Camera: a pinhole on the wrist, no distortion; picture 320 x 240 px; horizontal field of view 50.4 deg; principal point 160.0 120.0 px. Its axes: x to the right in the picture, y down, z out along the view. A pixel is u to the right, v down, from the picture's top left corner.
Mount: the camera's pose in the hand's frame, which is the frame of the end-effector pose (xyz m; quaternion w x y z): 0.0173 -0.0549 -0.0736 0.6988 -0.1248 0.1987 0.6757
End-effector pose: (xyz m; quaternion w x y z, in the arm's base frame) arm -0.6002 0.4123 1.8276 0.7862 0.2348 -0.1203 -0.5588
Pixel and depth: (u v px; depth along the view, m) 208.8 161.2 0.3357
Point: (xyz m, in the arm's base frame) -0.5747 0.3876 2.0753
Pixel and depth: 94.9 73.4 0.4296
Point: -0.6633 0.2339 2.1407
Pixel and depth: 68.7 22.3 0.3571
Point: -0.6612 0.2030 2.0607
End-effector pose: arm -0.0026 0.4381 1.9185 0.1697 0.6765 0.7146 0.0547
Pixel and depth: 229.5 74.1 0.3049
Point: 0.1742 0.5141 1.7887
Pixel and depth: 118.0 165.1 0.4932
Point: 0.2303 0.3921 1.5789
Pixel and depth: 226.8 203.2 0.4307
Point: 0.2939 0.3733 1.7282
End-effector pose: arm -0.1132 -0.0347 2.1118 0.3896 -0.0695 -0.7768 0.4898
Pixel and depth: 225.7 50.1 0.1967
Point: -0.2395 -0.0203 2.0847
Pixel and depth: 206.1 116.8 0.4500
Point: -0.4179 -0.1099 1.9231
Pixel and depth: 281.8 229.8 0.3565
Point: -0.2681 -0.0881 1.8559
